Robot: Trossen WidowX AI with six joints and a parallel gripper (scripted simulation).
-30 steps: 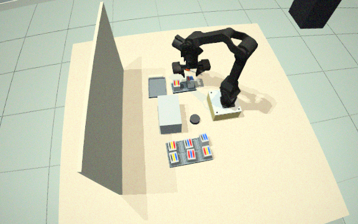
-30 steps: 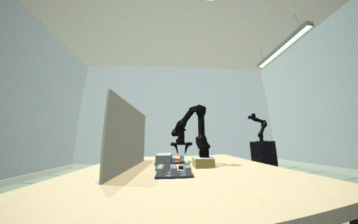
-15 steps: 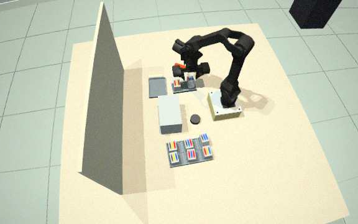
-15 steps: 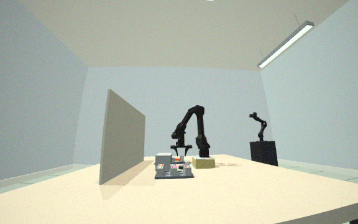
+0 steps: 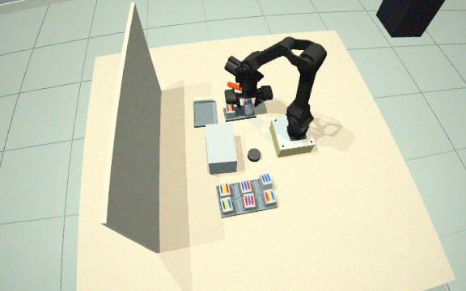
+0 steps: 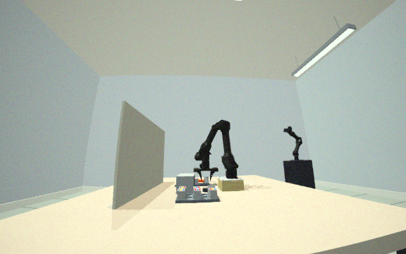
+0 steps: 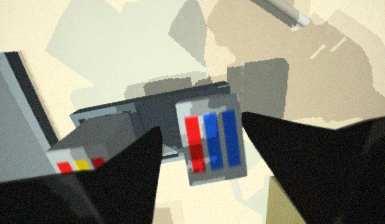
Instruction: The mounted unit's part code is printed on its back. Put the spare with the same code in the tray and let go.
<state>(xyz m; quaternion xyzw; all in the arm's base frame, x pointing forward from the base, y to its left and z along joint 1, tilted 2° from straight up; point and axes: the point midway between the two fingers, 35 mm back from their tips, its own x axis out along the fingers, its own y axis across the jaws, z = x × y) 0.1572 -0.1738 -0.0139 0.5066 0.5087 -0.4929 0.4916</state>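
Now: gripper tip 20 mm below the grey spare. From my gripper tip the other things lie so: grey tray 180 mm ahead, 10 mm to the right, 20 mm below; then black puck 10 mm ahead, 220 mm to the left, 20 mm below; then grey rack 40 mm ahead, 10 mm to the left, 20 mm below.
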